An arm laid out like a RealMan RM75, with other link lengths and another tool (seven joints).
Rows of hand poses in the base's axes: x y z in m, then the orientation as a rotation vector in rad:
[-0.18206, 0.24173, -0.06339, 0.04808, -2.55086, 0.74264]
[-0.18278, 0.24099, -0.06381, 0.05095, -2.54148, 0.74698]
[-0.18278, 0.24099, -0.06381, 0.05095, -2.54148, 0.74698]
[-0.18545, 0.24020, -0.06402, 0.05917, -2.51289, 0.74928]
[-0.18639, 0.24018, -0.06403, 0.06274, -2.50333, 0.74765]
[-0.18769, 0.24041, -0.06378, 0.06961, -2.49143, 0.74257]
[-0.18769, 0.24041, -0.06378, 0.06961, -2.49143, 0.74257]
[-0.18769, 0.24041, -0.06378, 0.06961, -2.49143, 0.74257]
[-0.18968, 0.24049, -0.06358, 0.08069, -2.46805, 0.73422]
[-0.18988, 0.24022, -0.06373, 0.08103, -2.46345, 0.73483]
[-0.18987, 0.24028, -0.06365, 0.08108, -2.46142, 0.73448]
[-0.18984, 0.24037, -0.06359, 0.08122, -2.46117, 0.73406]
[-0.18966, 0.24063, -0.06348, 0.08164, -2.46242, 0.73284]
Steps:
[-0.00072, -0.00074, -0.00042, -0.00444, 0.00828, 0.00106]
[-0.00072, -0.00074, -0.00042, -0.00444, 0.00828, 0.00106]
[-0.00339, -0.00153, -0.00063, -0.01071, 0.03596, 0.00139]
[-0.00433, -0.00155, -0.00064, -0.01103, 0.04594, 0.00151]
[-0.00563, -0.00132, -0.00039, -0.00892, 0.05952, 0.00264]
[-0.00563, -0.00132, -0.00039, -0.00892, 0.05952, 0.00264]
[-0.00563, -0.00132, -0.00039, -0.00892, 0.05952, 0.00264]
[-0.00762, -0.00124, -0.00019, -0.00627, 0.08536, 0.00366]
[-0.00782, -0.00151, -0.00034, -0.00764, 0.08958, 0.00312]
[-0.00781, -0.00145, -0.00026, -0.00783, 0.09158, 0.00266]
[-0.00778, -0.00136, -0.00020, -0.00757, 0.09194, 0.00261]
[-0.00760, -0.00110, -0.00009, -0.00638, 0.09113, 0.00286]

